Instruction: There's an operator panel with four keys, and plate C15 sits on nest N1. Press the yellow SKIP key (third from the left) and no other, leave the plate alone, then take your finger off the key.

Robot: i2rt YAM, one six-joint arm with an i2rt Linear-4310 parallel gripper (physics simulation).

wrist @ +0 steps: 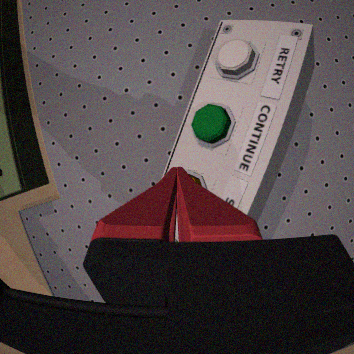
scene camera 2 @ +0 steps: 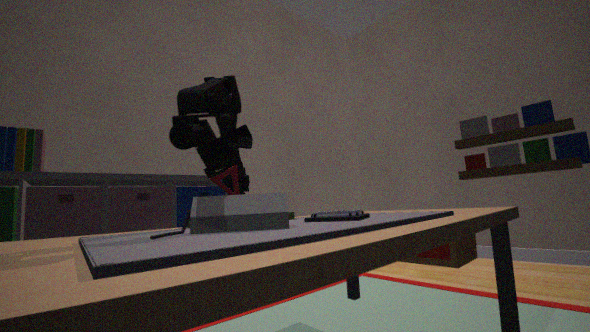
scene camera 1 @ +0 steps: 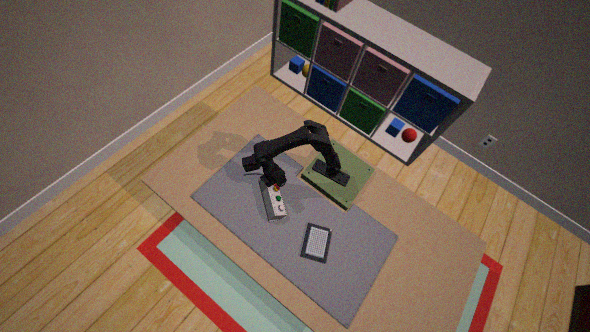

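Where they show: gripper, fingertip midpoint: (wrist: 176,175) (scene camera 1: 278,189); arm's base, origin of the base link: (scene camera 1: 330,172).
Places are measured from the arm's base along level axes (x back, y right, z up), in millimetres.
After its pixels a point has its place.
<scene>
The white operator panel (scene camera 1: 273,204) {x -324, y 168, z 49 mm} (scene camera 2: 240,222) {x -308, y 229, z -11 mm} (wrist: 295,115) {x -342, y 185, z 21 mm} lies on the grey mat. In the wrist view its white RETRY key (wrist: 235,54) {x -314, y 131, z 39 mm} and green CONTINUE key (wrist: 212,123) {x -279, y 166, z 40 mm} show fully. A sliver of the yellow SKIP key (wrist: 196,180) {x -254, y 195, z 38 mm} shows behind my fingertips; the rest of it and the fourth key are hidden. My gripper (scene camera 2: 236,192) {x -245, y 186, z 49 mm} (wrist: 176,175) {x -245, y 186, z 49 mm} is shut and empty, pointing down at the panel's SKIP end, its red tips overlapping the yellow key in view. Whether they touch it I cannot tell. Plate C15 (scene camera 1: 317,242) {x -364, y -94, z -6 mm} sits on the dark nest (scene camera 1: 314,259) {x -436, y -116, z -21 mm}, apart from the gripper.
The arm stands on a green base plate (scene camera 1: 357,172) {x 82, y -126, z -4 mm} (wrist: 7,145) {x -89, y 83, z 2 mm} behind the mat (scene camera 1: 350,280) {x -437, y -302, z -31 mm}. A thin dark cable (scene camera 2: 167,233) {x -201, y 346, z -26 mm} runs from the panel's end. A cube shelf (scene camera 1: 415,42) with bins stands beyond the table.
</scene>
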